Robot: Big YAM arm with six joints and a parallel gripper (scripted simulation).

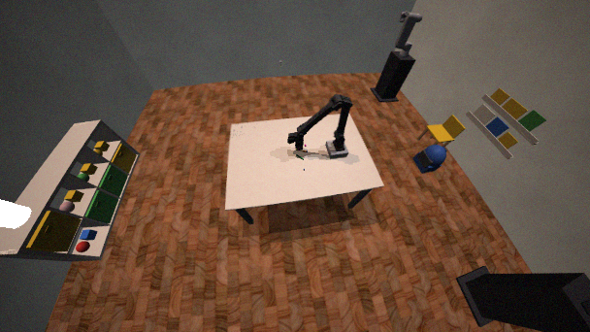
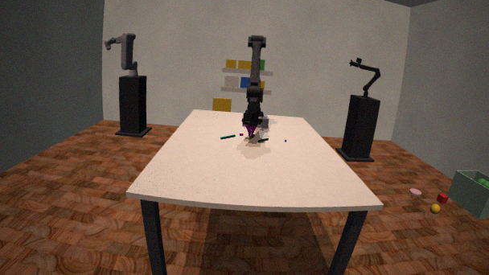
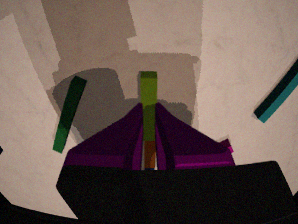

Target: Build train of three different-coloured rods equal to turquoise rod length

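Right now the orange rod is 5 cm behind my hand, 2 cm below it and 1 cm to the left of it. Round my hand: magenta rod (7 cm behind, 5 cm to the right, 2 cm below); then lime rod (1 cm below); then green rod (7 cm to the left, 2 cm below).
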